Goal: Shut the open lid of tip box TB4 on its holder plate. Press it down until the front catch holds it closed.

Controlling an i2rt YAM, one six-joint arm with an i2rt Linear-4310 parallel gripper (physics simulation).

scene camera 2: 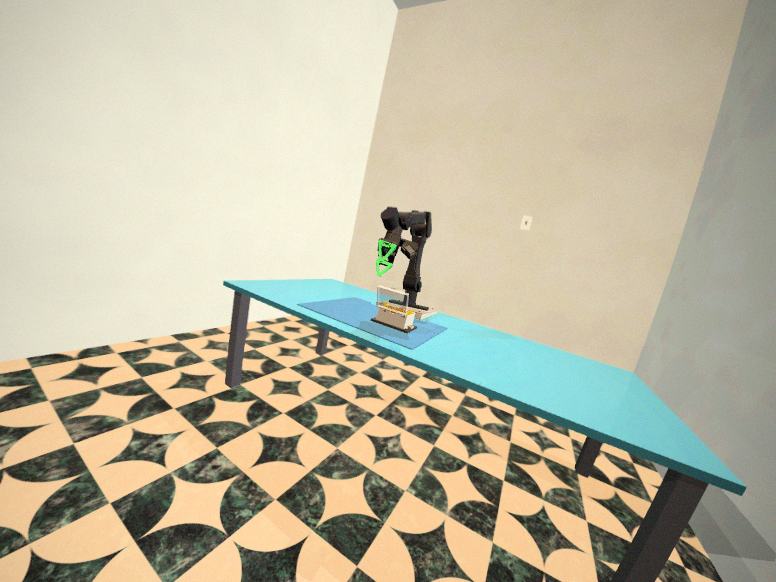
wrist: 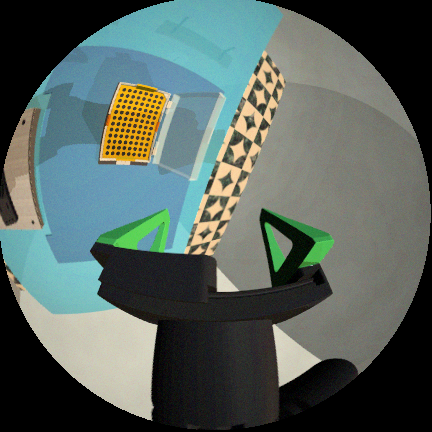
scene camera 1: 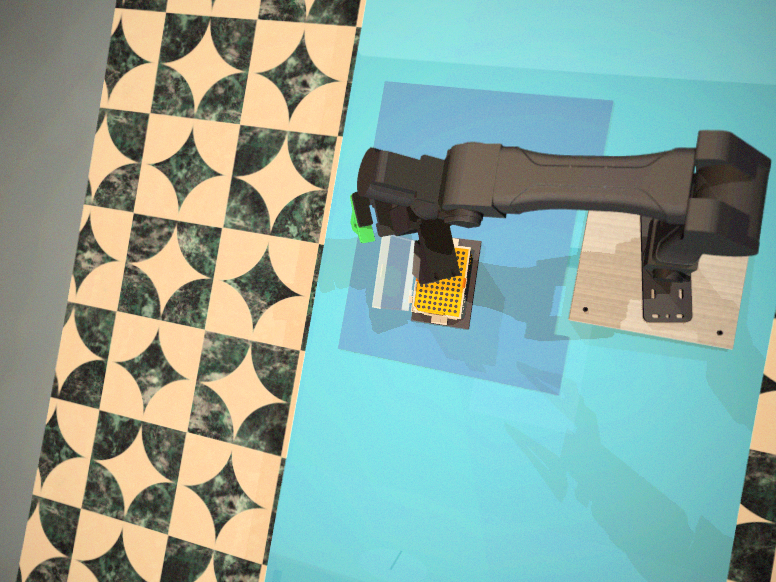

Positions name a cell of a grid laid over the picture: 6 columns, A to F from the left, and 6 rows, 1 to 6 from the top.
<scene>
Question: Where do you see a clear lid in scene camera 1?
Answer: At D3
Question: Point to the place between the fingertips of the gripper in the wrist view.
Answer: C3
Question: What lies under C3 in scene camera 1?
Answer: The gripper.
</scene>
